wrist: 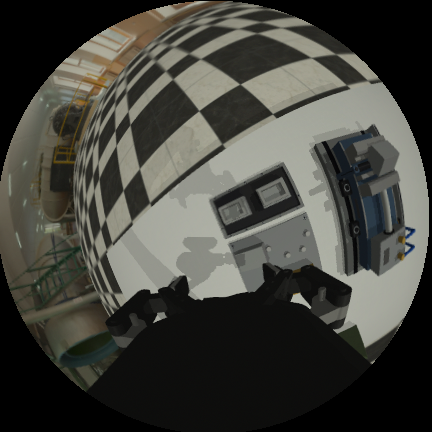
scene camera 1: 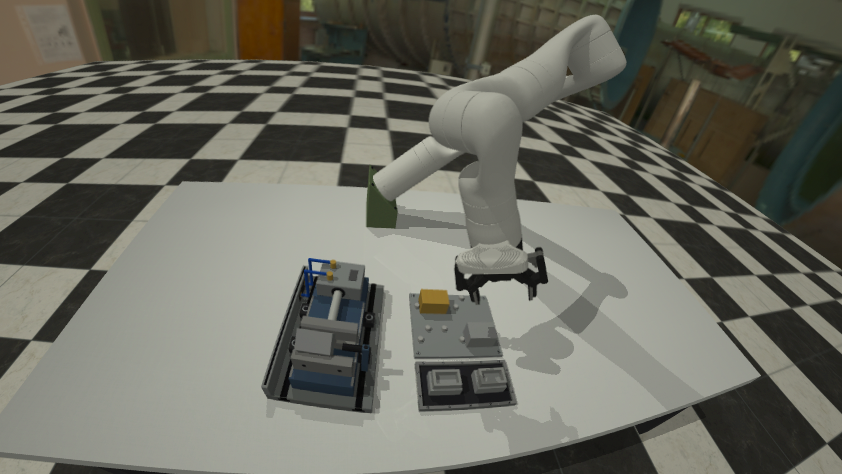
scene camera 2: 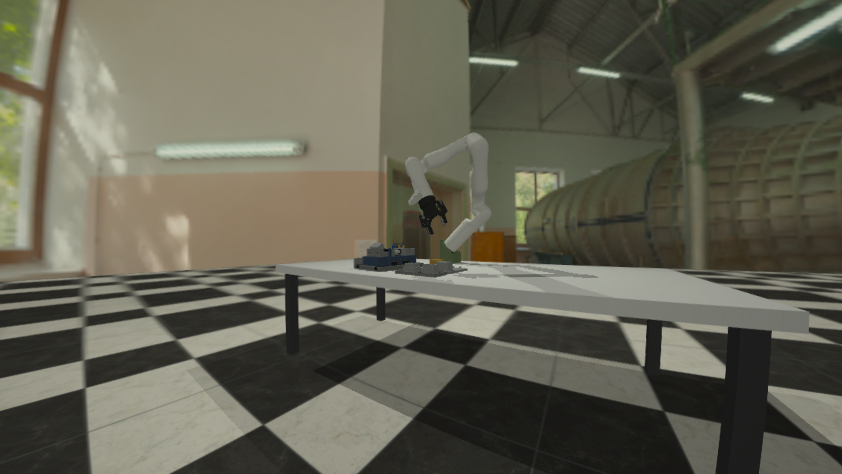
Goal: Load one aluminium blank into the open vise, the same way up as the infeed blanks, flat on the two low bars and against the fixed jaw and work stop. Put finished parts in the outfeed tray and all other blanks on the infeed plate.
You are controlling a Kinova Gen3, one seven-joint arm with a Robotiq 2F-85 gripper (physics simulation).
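Frame: origin at the arm's base, x left, y ahead, z down, level; centimetres.
Where they show: gripper, fingertip midpoint: (wrist: 224, 278) (scene camera 1: 504, 298) (scene camera 2: 438, 229); arm's base at its link origin: (scene camera 1: 382, 188) (scene camera 2: 450, 246).
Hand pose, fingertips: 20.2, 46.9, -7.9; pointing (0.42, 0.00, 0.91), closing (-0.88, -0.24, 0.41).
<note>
Each offset is from my fingertips to the centre of the thing, as dx, dy, dz. "spot": to the spot under its first point.
My gripper (scene camera 1: 504, 297) (scene camera 2: 438, 227) (wrist: 224, 278) is open and empty, above and behind the infeed plate. The grey infeed plate {-3.5, -7.3, +17.6} (scene camera 1: 433, 346) (wrist: 296, 225) has round pins; a grey blank {+1.0, -3.0, +15.4} (scene camera 1: 481, 333) (wrist: 251, 257) sits at its front right in scene camera 1. An orange block {-8.1, -12.0, +15.4} (scene camera 1: 433, 301) is at its back left, mostly hidden by a finger in the wrist view. The blue and grey vise {-29.8, -2.8, +13.0} (scene camera 1: 322, 382) (wrist: 370, 215) has a grey block {-31.5, +4.2, +8.3} (scene camera 1: 314, 341) (wrist: 384, 156) at its jaws, standing above them. Its seating on the bars and against the stop is hidden.
The dark outfeed tray (scene camera 1: 466, 385) (wrist: 252, 200) lies in front of the plate. It holds two grey pocketed parts {spot: -8.3, +7.7, +15.3} (scene camera 1: 444, 381) {spot: +0.7, +7.7, +15.3} (scene camera 1: 489, 379) (wrist: 234, 211) (wrist: 273, 192). Blue hoses {spot: -33.4, -14.2, +7.0} (scene camera 1: 318, 260) (wrist: 410, 232) rise at the vise's back. The green arm base (scene camera 1: 381, 211) stands behind.
</note>
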